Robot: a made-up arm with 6 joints. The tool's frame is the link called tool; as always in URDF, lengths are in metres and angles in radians. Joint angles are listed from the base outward. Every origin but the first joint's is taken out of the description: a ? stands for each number. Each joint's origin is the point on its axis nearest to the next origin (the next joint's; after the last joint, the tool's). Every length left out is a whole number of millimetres.
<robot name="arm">
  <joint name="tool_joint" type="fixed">
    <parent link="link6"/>
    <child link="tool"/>
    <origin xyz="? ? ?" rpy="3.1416 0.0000 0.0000"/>
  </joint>
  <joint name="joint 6" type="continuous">
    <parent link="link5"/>
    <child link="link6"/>
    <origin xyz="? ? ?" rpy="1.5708 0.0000 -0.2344"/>
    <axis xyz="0 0 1"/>
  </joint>
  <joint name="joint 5" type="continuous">
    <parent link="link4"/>
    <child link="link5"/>
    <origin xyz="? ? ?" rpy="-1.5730 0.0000 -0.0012"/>
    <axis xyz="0 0 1"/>
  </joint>
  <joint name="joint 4" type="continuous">
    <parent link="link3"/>
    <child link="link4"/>
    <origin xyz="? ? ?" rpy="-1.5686 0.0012 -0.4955"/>
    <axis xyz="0 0 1"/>
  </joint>
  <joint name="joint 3" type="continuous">
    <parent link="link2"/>
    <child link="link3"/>
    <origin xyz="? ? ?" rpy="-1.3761 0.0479 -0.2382"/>
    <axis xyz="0 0 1"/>
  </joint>
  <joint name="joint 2" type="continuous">
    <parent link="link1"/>
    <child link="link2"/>
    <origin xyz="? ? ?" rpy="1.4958 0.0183 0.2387"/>
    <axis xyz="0 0 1"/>
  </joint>
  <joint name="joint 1" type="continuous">
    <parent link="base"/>
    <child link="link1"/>
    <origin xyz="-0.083 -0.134 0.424" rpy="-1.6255 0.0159 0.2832"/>
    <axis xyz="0 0 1"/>
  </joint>
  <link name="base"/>
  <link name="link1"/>
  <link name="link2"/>
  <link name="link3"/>
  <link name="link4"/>
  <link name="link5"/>
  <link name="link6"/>
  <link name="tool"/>
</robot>
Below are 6 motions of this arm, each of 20 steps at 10 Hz.
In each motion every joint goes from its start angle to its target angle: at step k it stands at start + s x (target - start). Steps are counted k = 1, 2, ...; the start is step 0. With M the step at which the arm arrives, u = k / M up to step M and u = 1 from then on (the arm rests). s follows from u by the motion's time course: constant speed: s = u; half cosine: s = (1 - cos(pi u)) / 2; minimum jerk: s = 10 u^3 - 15 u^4 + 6 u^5.
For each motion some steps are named. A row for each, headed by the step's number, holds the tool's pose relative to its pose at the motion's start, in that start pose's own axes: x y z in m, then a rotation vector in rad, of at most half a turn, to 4 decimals.
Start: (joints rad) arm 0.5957 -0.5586 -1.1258 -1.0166 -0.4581 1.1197
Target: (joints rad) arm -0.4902 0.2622 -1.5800 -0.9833 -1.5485 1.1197
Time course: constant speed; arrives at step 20
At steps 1, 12, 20:
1: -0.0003 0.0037 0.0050 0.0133 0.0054 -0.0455
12: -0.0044 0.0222 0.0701 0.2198 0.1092 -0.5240
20: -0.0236 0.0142 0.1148 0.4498 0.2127 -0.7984

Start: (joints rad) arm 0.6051 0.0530 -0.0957 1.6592 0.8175 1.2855
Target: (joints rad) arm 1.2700 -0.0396 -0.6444 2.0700 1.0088 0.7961
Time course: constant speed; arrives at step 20
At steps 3, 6, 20:
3: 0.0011 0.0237 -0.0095 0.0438 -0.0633 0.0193
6: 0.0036 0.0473 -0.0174 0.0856 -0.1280 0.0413
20: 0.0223 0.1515 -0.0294 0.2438 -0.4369 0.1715

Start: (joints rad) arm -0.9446 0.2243 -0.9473 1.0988 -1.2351 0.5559
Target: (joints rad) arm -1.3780 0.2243 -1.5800 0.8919 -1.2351 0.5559
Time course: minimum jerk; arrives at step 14
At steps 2, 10, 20:
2: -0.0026 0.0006 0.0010 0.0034 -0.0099 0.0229
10: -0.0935 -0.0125 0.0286 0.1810 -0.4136 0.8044
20: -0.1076 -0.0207 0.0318 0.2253 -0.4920 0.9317

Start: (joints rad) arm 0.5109 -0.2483 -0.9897 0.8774 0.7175 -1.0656
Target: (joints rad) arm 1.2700 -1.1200 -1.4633 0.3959 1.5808 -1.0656
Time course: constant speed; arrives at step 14
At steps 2, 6, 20:
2: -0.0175 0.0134 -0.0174 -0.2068 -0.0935 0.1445
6: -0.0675 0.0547 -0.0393 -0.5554 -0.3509 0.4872
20: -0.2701 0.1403 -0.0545 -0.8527 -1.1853 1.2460

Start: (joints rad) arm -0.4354 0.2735 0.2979 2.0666 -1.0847 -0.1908
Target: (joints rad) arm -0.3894 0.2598 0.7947 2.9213 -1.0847 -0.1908
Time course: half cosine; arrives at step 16
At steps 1, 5, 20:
1: 0.0019 -0.0003 0.0017 0.0064 -0.0038 -0.0065
5: 0.0411 -0.0121 0.0427 0.1478 -0.0965 -0.1448
20: 0.1123 -0.1208 0.2239 0.6463 -0.5741 -0.5398

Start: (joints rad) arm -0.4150 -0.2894 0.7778 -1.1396 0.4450 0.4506
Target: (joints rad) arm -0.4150 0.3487 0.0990 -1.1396 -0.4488 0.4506
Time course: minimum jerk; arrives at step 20
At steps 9, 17, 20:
9: -0.0207 -0.0522 -0.0111 -0.3310 0.1848 0.2582
17: -0.0064 -0.1116 0.0016 -0.8098 0.2836 0.5037
20: -0.0049 -0.1135 0.0028 -0.8315 0.2837 0.5114

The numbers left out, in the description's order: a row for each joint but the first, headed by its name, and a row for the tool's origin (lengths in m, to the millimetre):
tool: 0.170 0.050 0.000
joint 6: -0.126 -0.078 0.000
joint 5: -0.028 -0.212 0.000
joint 4: 0.092 0.067 0.000
joint 3: 0.013 0.039 0.000
joint 2: -0.030 -0.042 0.000

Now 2 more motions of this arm.
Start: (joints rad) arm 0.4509 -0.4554 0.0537 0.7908 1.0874 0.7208
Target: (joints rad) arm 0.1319 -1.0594 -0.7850 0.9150 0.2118 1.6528
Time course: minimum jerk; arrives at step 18
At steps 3, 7, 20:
3: 0.0004 0.0011 -0.0026 -0.0001 0.0007 -0.0723
7: -0.0051 0.0190 -0.0179 0.0214 0.0241 -0.5987
20: -0.0050 0.1620 -0.0059 0.2335 0.2721 -1.8343

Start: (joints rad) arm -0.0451 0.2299 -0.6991 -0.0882 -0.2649 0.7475
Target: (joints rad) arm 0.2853 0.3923 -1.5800 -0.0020 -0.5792 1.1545
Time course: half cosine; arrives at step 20
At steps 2, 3, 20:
2: 0.0005 -0.0001 0.0011 0.0048 -0.0027 -0.0099
3: 0.0011 -0.0003 0.0024 0.0107 -0.0059 -0.0220
20: -0.0020 0.0008 0.0424 0.2531 -0.0124 -0.4264

